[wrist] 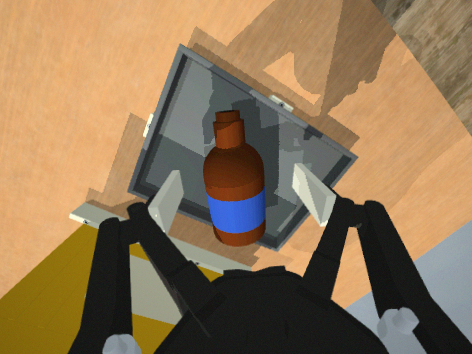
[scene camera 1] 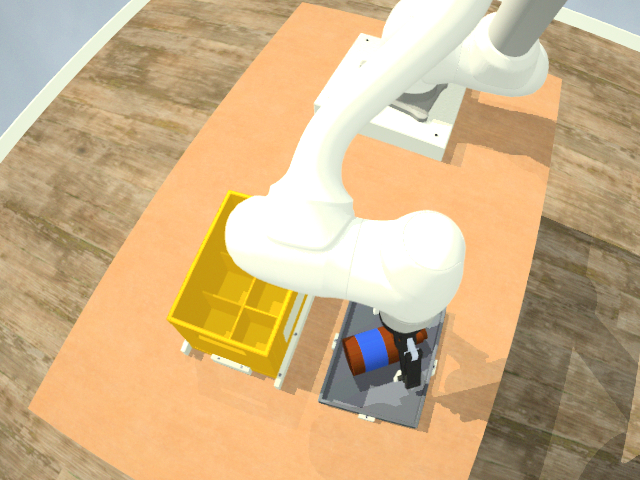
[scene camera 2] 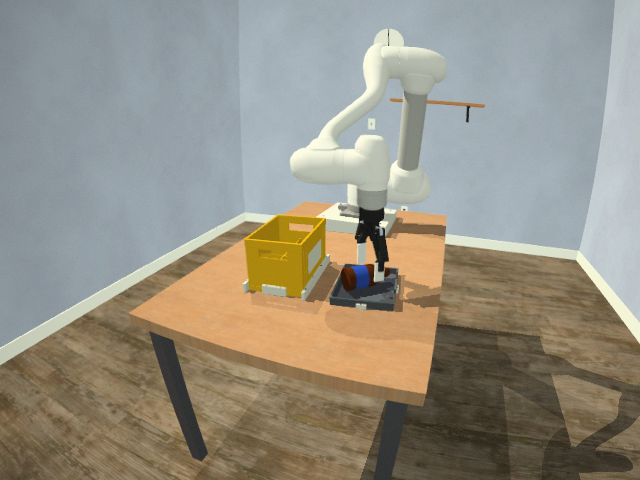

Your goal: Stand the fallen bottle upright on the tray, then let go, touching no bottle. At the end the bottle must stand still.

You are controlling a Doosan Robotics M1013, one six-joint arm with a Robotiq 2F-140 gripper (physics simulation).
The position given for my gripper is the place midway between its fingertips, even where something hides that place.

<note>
I see my gripper [scene camera 2: 369, 271], a brown bottle [wrist: 233, 171] and a white rail [wrist: 207, 259].
My gripper is seen too in the wrist view [wrist: 238, 178] and in scene camera 1 [scene camera 1: 391, 344].
</note>
